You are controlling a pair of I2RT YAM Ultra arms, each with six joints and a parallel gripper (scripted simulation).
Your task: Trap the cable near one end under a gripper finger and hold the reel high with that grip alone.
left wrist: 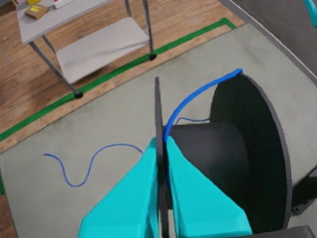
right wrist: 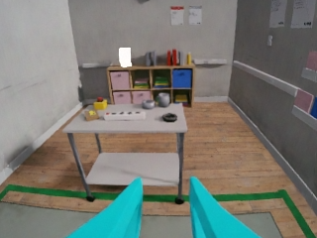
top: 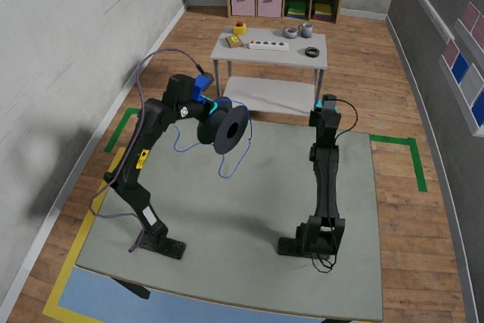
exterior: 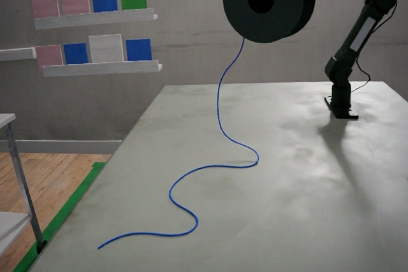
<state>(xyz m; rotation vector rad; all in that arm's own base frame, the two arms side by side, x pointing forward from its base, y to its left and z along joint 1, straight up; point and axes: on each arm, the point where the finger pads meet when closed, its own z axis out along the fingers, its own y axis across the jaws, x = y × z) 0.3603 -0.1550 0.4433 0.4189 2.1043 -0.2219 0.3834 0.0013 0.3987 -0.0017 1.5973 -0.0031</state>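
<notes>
Now: the dark reel 70 mm below my left hand, 30 mm to the right of it and 20 mm behind it.
</notes>
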